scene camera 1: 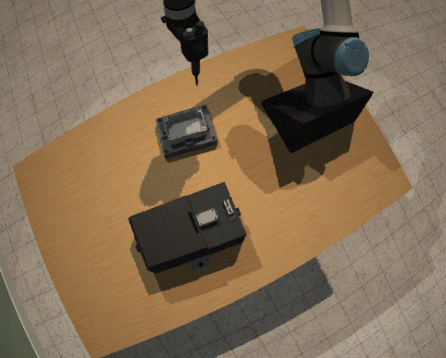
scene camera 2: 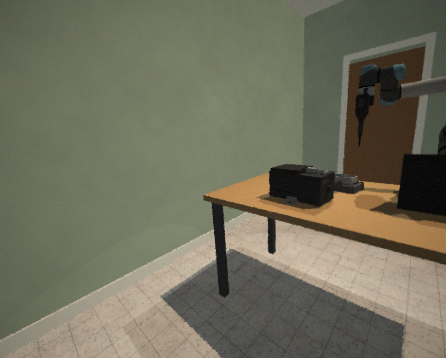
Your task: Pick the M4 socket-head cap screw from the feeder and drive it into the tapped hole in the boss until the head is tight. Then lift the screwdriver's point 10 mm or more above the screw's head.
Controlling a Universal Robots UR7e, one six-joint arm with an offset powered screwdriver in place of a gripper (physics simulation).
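Observation:
My screwdriver point(scene camera 1: 196, 84) point(scene camera 2: 359, 145) points straight down, high above the table. Its tip is well above the grey housing in its fixture point(scene camera 1: 167, 151) point(scene camera 2: 349, 189) and clear of it. The views are too coarse to tell whether a screw is on the tip. The black feeder point(scene camera 1: 165, 232) point(scene camera 2: 295, 184) stands apart from the fixture, with a light plate and a small pale pickup part on its top. The screw, the boss and its tapped hole cannot be made out in either view.
The wooden table point(scene camera 1: 85, 215) point(scene camera 2: 240, 190) carries the feeder, the fixture and a black arm pedestal point(scene camera 1: 325, 115) point(scene camera 2: 422, 185). The pedestal stands to the right of the fixture in the scene camera 1 view. A brown door point(scene camera 2: 387, 160) is in the wall behind the arm.

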